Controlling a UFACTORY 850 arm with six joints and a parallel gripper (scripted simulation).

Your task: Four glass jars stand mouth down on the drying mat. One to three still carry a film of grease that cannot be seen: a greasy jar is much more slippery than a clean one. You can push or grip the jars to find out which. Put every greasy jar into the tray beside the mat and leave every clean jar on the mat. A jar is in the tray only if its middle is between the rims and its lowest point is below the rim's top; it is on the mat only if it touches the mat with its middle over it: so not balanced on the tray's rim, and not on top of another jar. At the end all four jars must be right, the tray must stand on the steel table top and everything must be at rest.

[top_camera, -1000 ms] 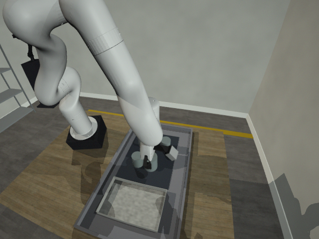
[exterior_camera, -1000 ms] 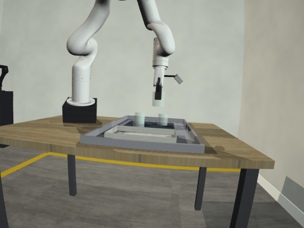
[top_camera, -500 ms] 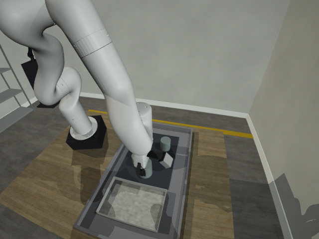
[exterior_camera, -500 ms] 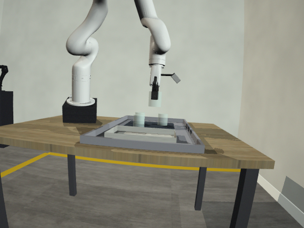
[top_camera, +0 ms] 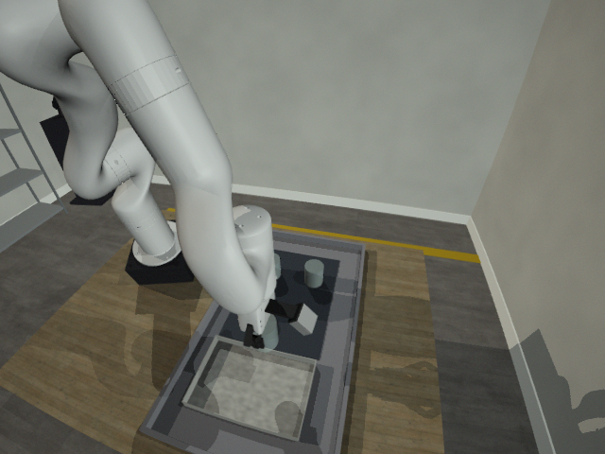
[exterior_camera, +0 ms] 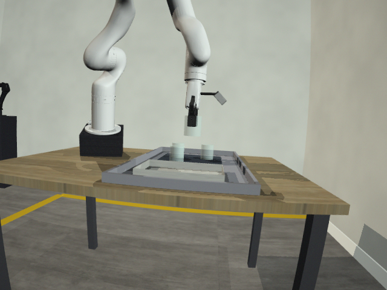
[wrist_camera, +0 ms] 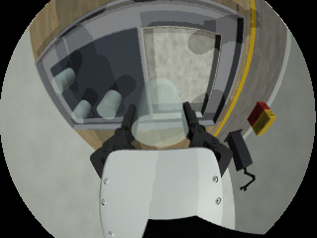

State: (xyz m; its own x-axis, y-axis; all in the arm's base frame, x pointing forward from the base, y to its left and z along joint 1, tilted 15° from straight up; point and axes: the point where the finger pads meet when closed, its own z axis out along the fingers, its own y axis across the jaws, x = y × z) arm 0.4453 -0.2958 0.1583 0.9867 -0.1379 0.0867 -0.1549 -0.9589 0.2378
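Right now the shallow tray is 18 cm below my hand, 6 cm to the right of it and 3 cm behind it. Also, from my hand: dark drying mat: 25 cm to the left, 19 cm below, 2 cm ahead; then steel table top: 19 cm below, 14 cm to the left, 1 cm ahead.
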